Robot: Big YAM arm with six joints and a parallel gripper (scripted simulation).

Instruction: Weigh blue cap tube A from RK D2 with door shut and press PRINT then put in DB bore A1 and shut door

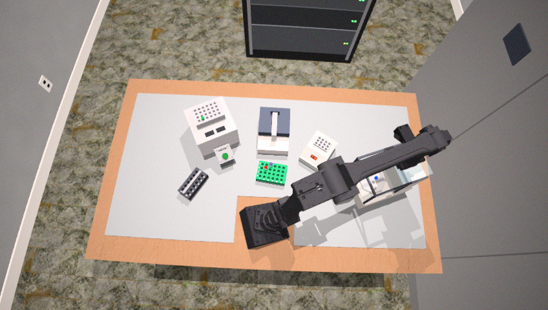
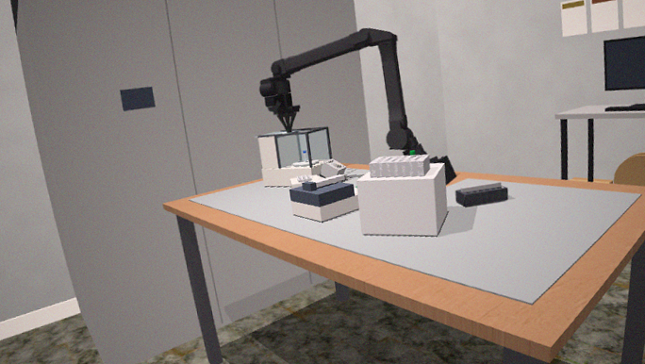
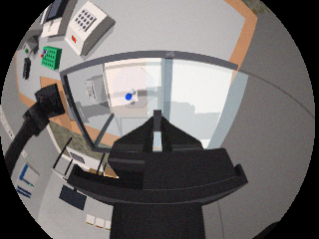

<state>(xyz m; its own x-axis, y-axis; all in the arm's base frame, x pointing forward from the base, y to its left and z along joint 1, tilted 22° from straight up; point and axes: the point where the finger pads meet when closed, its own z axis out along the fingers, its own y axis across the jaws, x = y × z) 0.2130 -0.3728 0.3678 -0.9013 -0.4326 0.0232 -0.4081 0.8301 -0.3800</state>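
Now: hand 10 mm short of the balance door, 30 mm to the left of it and 10 mm above it. Also, from my hand: green rack RK 20 mm behind, 490 mm to the left, 210 mm below; then white print key 90 mm behind, 190 mm to the left, 150 mm below; then dry block DB 100 mm ahead, 290 mm to the left, 190 mm below.
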